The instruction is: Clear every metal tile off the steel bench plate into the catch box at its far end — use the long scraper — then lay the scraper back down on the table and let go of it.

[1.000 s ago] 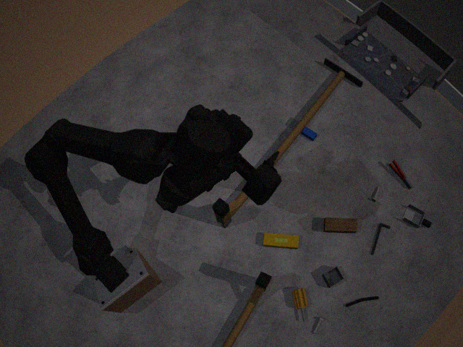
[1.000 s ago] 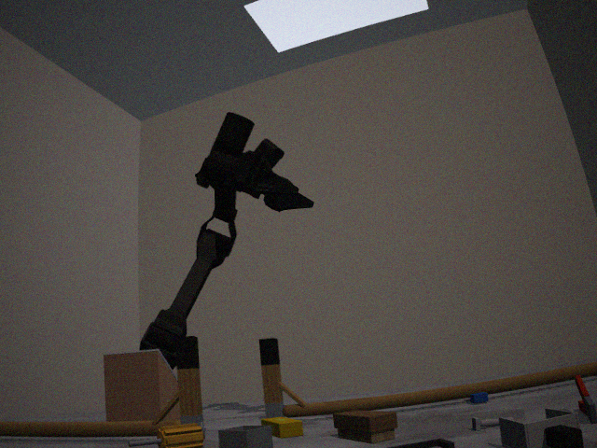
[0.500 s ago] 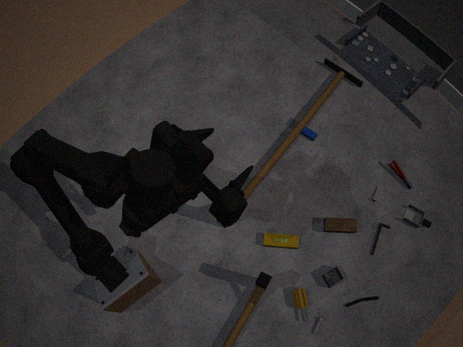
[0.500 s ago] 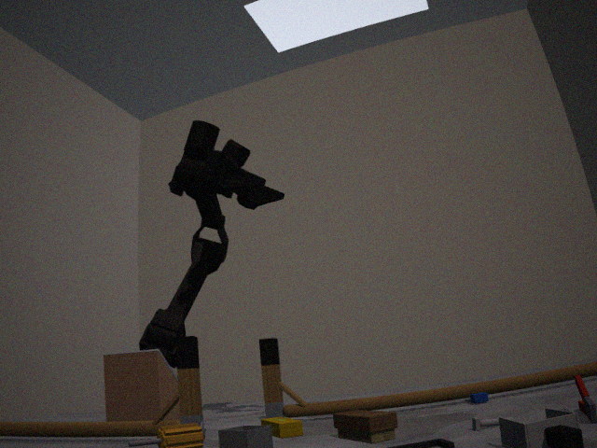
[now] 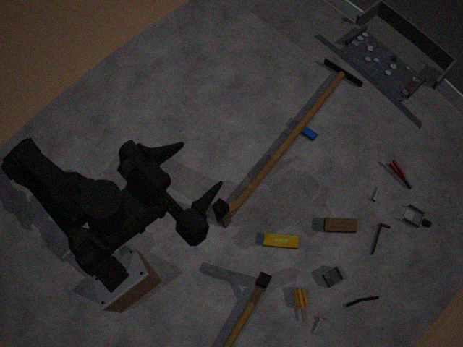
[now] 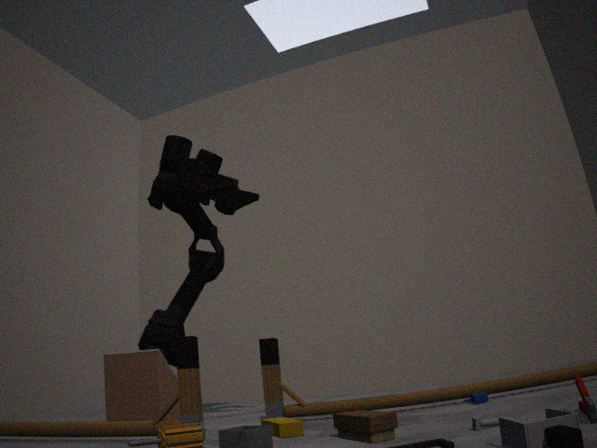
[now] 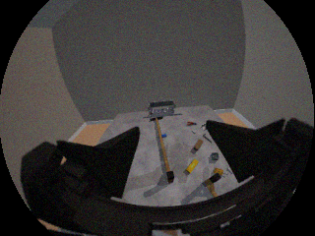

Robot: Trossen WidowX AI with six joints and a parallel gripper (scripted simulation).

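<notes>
Right now my gripper tip is 36 cm above the long scraper, 30 cm short of it and 1 cm to the right of it. The rest, counted from my gripper tip: grey box: 41 cm below, 31 cm to the right, 8 cm ahead; then yellow-handled tool: 40 cm below, 28 cm to the right, 2 cm behind; then yellow block: 41 cm below, 15 cm to the right, 6 cm ahead.
</notes>
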